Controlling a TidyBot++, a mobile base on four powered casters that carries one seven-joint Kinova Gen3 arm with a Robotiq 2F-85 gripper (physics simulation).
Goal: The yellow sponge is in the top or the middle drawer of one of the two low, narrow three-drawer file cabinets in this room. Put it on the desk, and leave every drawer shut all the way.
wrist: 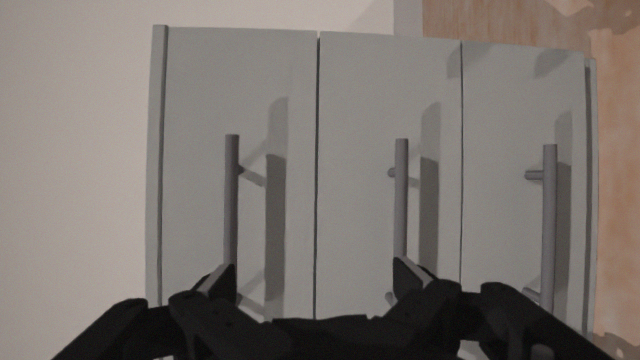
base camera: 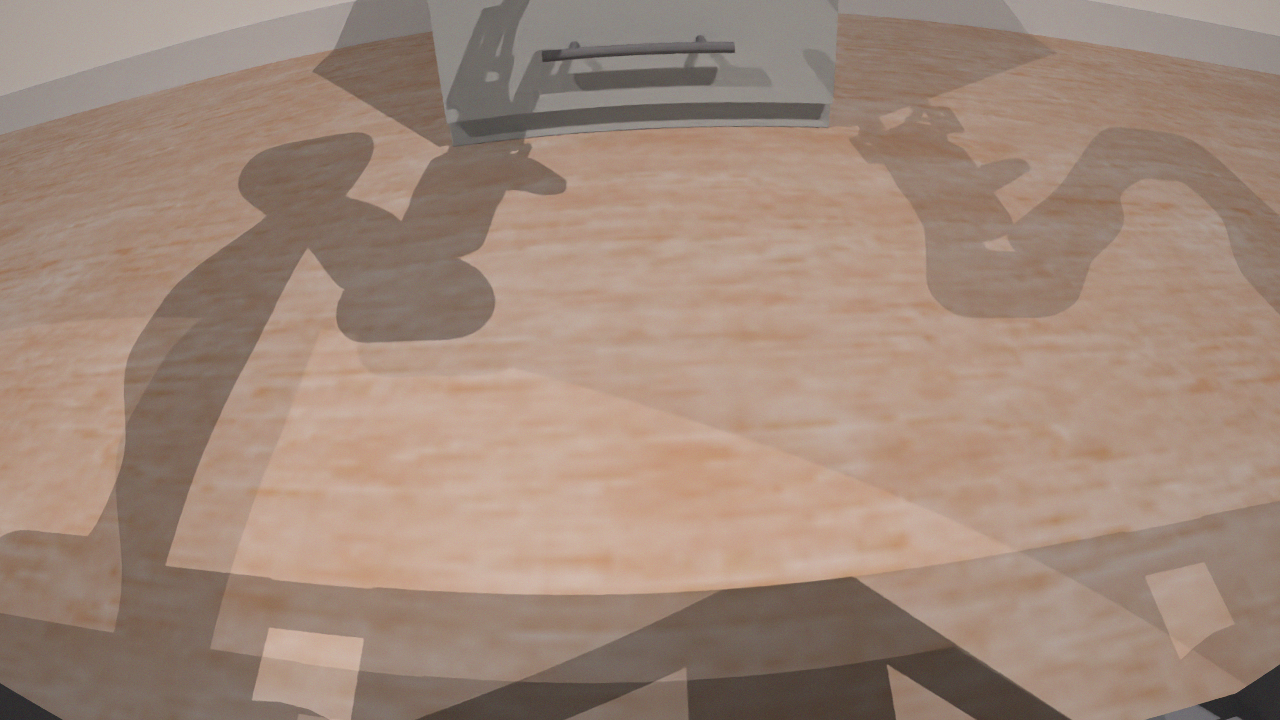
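Observation:
A grey three-drawer file cabinet [base camera: 626, 19] [wrist: 156, 100] stands against the wall, turned sideways in the wrist view. Its top drawer [wrist: 200, 80], middle drawer [wrist: 365, 85] and bottom drawer [wrist: 510, 110] look shut. The top handle [wrist: 231, 200], middle handle [wrist: 401, 200] and bottom handle [wrist: 549, 215] [base camera: 638, 51] are grey bars. My gripper [wrist: 315, 278] is open and empty in front of the cabinet. One fingertip overlaps the top handle in the wrist view, the other the middle handle. Whether they touch cannot be told. The yellow sponge and the desk do not show.
A pale wall [base camera: 53, 44] [wrist: 70, 150] with a grey baseboard [base camera: 179, 85] [wrist: 407, 17] runs behind the cabinet. The wood-look floor [base camera: 662, 429] [wrist: 620, 210] lies in front, with shadows of the arm across it.

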